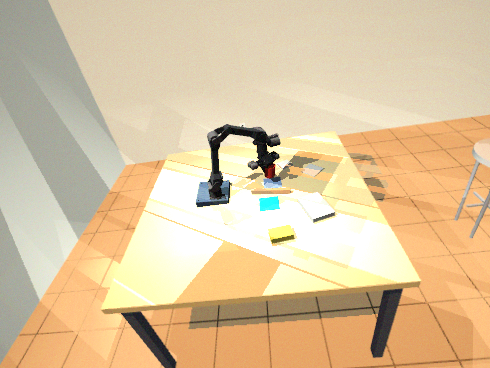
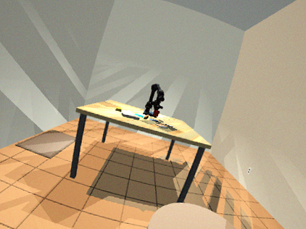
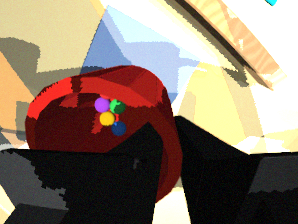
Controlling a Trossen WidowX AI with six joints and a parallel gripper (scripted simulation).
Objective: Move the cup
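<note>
The bright cyan pad is 18 cm to the right of my gripper tip, 10 cm below it and 1 cm ahead of it. The rest, counted from my gripper tip: pale blue pad 10 cm below, 3 cm ahead, 1 cm to the left; wooden stick 9 cm below, 8 cm to the right, 2 cm ahead; red cup 3 cm ahead, 2 cm to the left.
</note>
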